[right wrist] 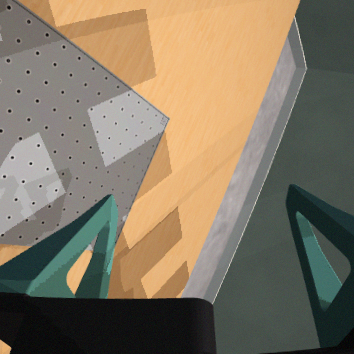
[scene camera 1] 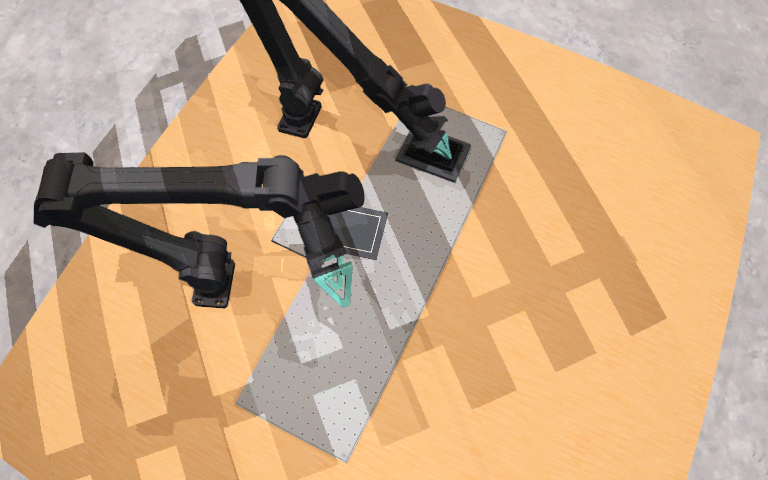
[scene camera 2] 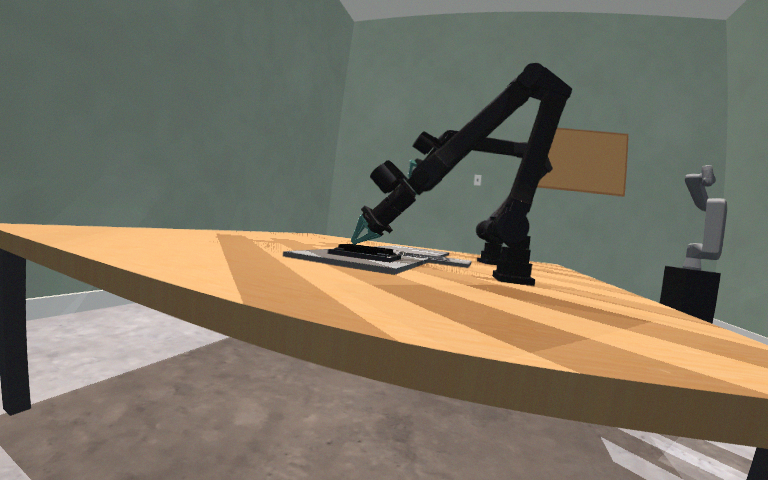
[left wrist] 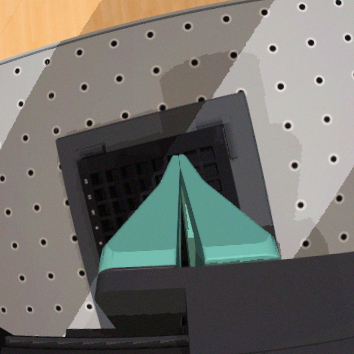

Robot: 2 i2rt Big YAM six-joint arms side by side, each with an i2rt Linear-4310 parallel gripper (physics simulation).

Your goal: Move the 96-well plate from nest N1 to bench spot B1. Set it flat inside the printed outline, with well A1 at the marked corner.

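Places are measured from the left arm's base along level axes (x left, y back, z up), in centimetres.
Pixels of known places: left gripper, fingertip midpoint: (scene camera 1: 449, 158) (scene camera 2: 352, 242) (left wrist: 178, 163); right gripper, fingertip midpoint: (right wrist: 200, 197) (scene camera 1: 342, 297); left arm's base, origin of the base link: (scene camera 1: 300, 118) (scene camera 2: 512, 280); right arm's base, origin of the base link: (scene camera 1: 214, 283) (scene camera 2: 490, 263).
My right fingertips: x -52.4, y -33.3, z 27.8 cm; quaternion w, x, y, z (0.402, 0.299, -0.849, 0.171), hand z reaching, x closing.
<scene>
Ahead of a thing's pixels: the offset from my right fingertips to its top centre. "pt": to the spot under its first point. Level surfaces: height alone.
The dark 96-well plate {dx +51.5, dy -4.4, dz -23.9 cm} (scene camera 1: 427, 157) (scene camera 2: 368, 248) (left wrist: 130, 172) sits in the black nest {pt dx +47.2, dy -11.5, dz -25.4 cm} (scene camera 1: 456, 172) (left wrist: 247, 175) at the upper right of scene camera 1. Small pale marks run down the plate's left edge in the left wrist view; I cannot read them. My left gripper (scene camera 1: 450, 158) (scene camera 2: 354, 242) (left wrist: 178, 163) is shut and empty, its tips together over the plate, hiding part of the wells. My right gripper (scene camera 1: 344, 305) (right wrist: 200, 197) is open and empty, far from the plate. The white printed outline {pt dx +25.3, dy +2.4, dz -26.3 cm} (scene camera 1: 376, 233) lies on a dark pad, partly hidden by the right arm.
A perforated grey board {dz -26.5 cm} (scene camera 1: 351, 345) (left wrist: 300, 100) (right wrist: 60, 90) lies on the wooden table {dz -27.8 cm} (scene camera 1: 566, 226) (scene camera 2: 169, 254) and carries the nest. The right arm's wrist passes over the pad {pt dx +26.3, dy +6.2, dz -26.4 cm} (scene camera 1: 362, 225). A grey robot arm (scene camera 2: 714, 226) stands on a black pedestal in the background.
</scene>
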